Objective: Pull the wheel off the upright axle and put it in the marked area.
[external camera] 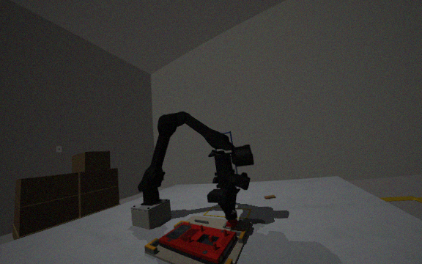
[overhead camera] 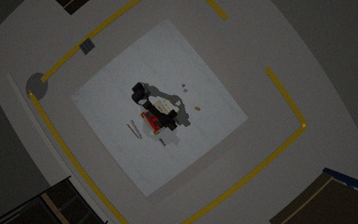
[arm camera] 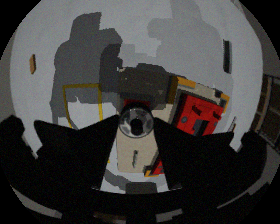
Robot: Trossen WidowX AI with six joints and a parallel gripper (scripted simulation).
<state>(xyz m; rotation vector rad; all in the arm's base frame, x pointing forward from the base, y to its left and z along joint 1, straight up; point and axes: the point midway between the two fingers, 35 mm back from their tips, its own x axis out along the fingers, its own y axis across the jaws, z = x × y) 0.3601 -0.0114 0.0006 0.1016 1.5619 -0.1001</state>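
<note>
The dark wheel lies right at my gripper tip.
</note>
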